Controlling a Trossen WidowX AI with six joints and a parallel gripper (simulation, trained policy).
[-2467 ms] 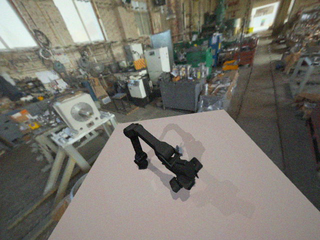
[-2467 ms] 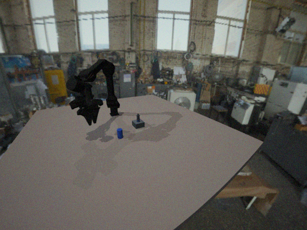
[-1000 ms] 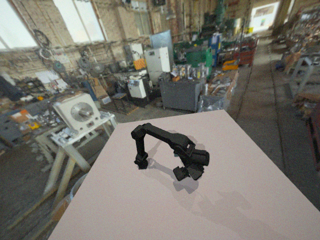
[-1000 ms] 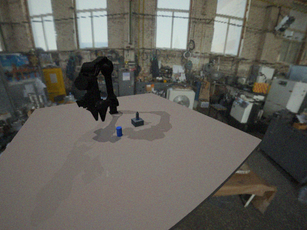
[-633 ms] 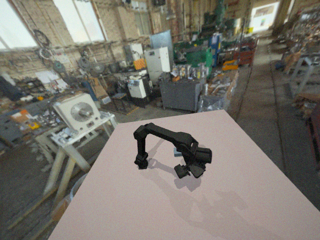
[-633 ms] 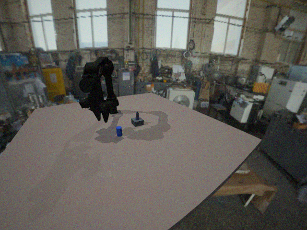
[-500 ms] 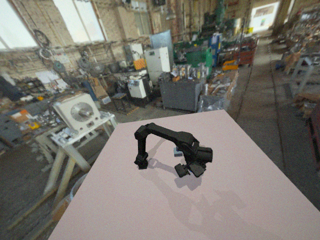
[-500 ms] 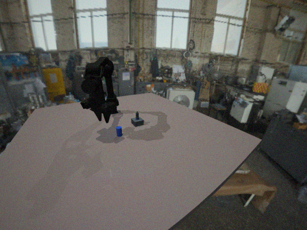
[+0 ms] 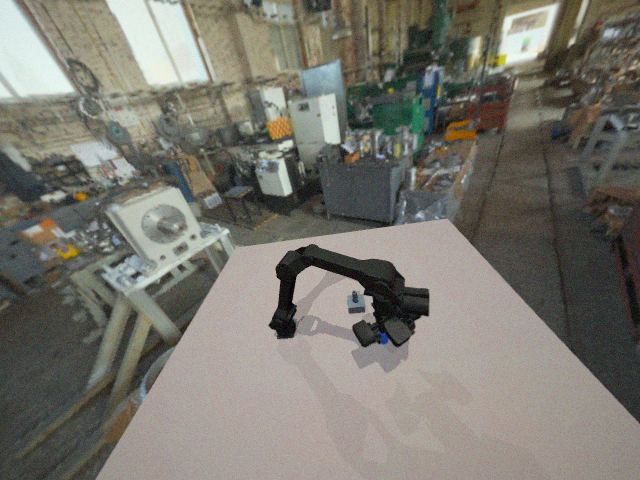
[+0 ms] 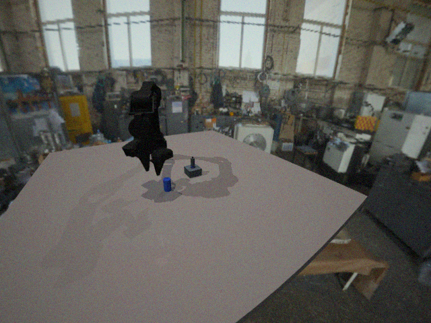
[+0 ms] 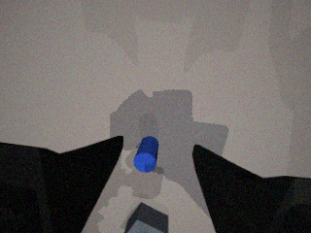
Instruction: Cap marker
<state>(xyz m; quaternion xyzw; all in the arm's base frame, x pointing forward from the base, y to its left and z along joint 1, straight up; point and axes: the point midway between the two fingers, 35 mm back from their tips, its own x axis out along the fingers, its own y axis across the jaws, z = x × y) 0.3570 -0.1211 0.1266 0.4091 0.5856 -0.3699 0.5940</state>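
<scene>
Now: the blue cap 7 cm below my gripper tip, 5 cm to the left of it and 1 cm behind it. From my gripper tip the other things lie so: grey holder block (20 cm to the left, 8 cm below, 8 cm behind).
</scene>
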